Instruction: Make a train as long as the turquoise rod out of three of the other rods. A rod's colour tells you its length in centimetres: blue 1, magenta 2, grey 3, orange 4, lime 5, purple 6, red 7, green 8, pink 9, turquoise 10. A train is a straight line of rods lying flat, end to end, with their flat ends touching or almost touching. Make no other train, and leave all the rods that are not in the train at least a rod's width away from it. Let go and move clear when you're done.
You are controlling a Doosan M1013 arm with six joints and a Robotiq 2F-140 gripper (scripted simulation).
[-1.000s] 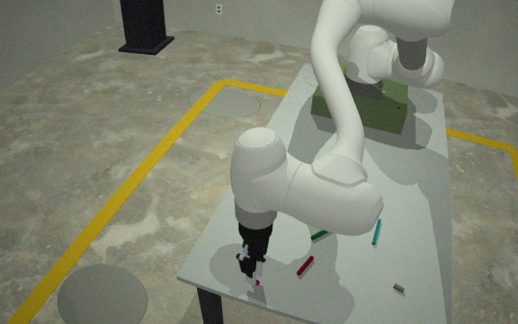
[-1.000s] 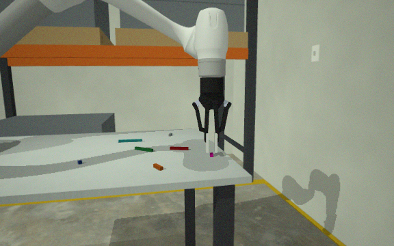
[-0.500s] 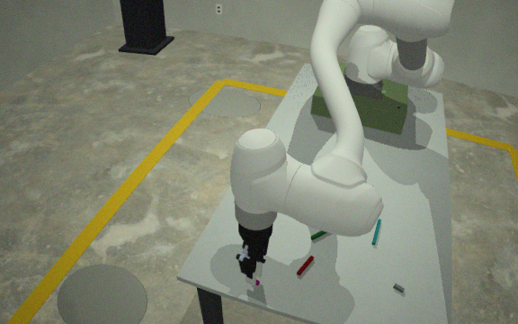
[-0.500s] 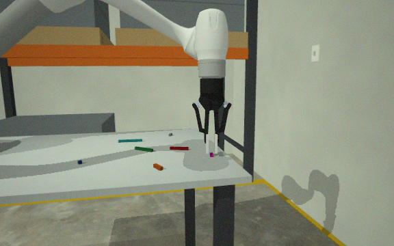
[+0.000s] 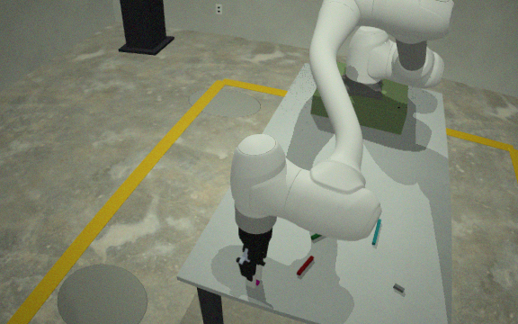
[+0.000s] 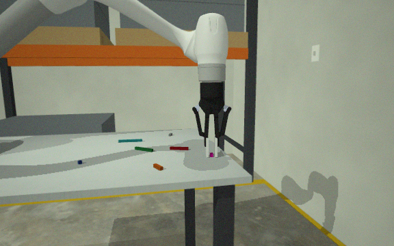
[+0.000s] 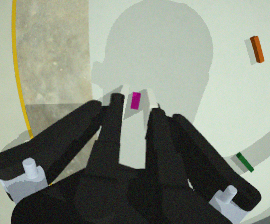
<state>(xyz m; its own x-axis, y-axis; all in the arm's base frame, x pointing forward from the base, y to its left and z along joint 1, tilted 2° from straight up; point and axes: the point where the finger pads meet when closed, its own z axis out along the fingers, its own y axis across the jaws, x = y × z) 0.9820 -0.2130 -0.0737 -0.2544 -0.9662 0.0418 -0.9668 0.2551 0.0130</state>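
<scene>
My gripper is now 30 mm above the magenta rod and 10 mm to the right of it. Round my hand: orange rod (190 mm behind, 70 mm to the right, 30 mm below); then green rod (220 mm behind, 150 mm to the left, 30 mm below); then red rod (120 mm to the left, 90 mm behind, 30 mm below).
</scene>
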